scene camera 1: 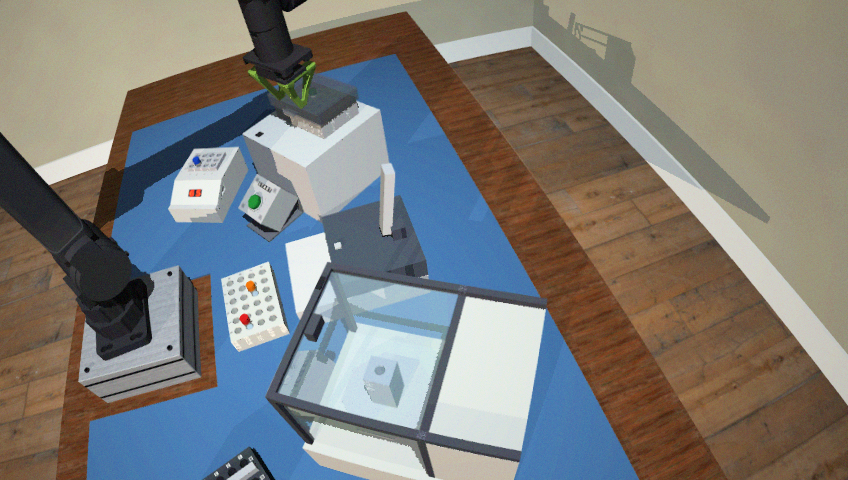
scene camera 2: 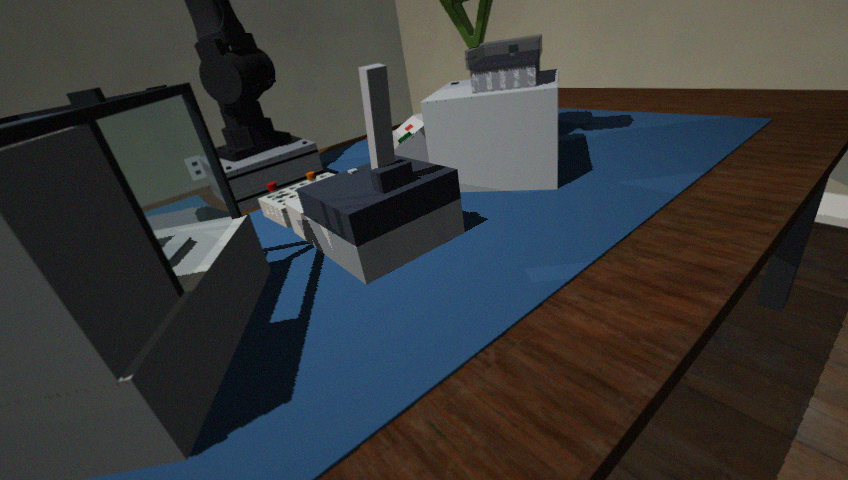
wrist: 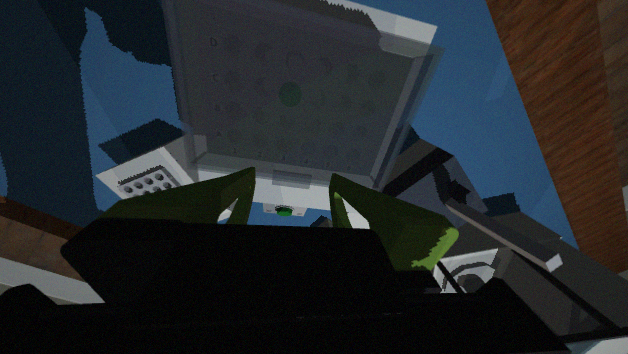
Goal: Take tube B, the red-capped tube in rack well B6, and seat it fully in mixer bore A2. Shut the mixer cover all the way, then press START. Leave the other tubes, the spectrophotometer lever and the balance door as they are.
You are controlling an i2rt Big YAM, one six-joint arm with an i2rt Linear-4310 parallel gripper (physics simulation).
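Where they show: gripper, fingertip midpoint: [scene camera 1: 292, 102] [scene camera 2: 476, 45] [wrist: 294, 178]; arm's base at its link origin: [scene camera 1: 124, 320] [scene camera 2: 255, 148].
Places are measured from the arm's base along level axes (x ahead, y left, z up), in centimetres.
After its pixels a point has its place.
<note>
The red-capped tube B [scene camera 1: 245, 319] {y -7.3, x 18.6, z -1.9 cm} [scene camera 2: 271, 186] {y -7.1, x 19.1, z -2.1 cm} stands upright in the white rack [scene camera 1: 264, 336] {y -8.6, x 19.9, z -5.8 cm}. The mixer [scene camera 1: 345, 154] {y 13.8, x 42.8, z 2.8 cm} [scene camera 2: 493, 136] {y 14.4, x 44.0, z 0.7 cm} is a large white box. Its smoky cover [scene camera 1: 333, 98] {y 17.9, x 43.8, z 11.7 cm} [scene camera 2: 502, 53] {y 17.1, x 44.4, z 10.7 cm} [wrist: 320, 115] {y 22.2, x 41.8, z 11.7 cm} lies over the bore block [scene camera 1: 324, 123] {y 15.8, x 41.0, z 8.9 cm}; I cannot tell if it is fully shut. A green cap [wrist: 290, 94] {y 24.3, x 41.7, z 11.6 cm} shows through it, and bore A2 is dim beneath it. My gripper [scene camera 1: 296, 103] {y 21.1, x 37.4, z 11.7 cm} [scene camera 2: 473, 45] {y 21.1, x 37.4, z 11.7 cm} [wrist: 294, 178] {y 21.1, x 37.4, z 11.7 cm} is partly open and empty, at the cover's front edge, its fingertips on either side of the front tab. The green START button [scene camera 1: 254, 202] {y 14.6, x 25.4, z -0.5 cm} [wrist: 284, 211] {y 15.4, x 25.9, z -0.1 cm} is on the small box before the mixer.
An orange-capped tube [scene camera 1: 250, 286] {y -1.7, x 20.7, z -1.9 cm} [scene camera 2: 310, 175] {y -1.6, x 21.2, z -2.1 cm} stands in the rack. A white device [scene camera 1: 205, 193] {y 25.1, x 16.5, z -2.5 cm} holds a blue-capped tube [scene camera 1: 196, 160] {y 31.2, x 16.8, z 1.3 cm}. The spectrophotometer's tall lever [scene camera 1: 386, 199] {y -5.6, x 43.4, z 8.3 cm} [scene camera 2: 376, 115] {y -5.2, x 44.5, z 8.2 cm} stands upright between mixer and glass balance [scene camera 1: 487, 368] {y -35.7, x 41.9, z 13.1 cm}. A dark rack [scene camera 1: 252, 460] {y -27.3, x 13.8, z -3.7 cm} shows partly at the bottom edge.
</note>
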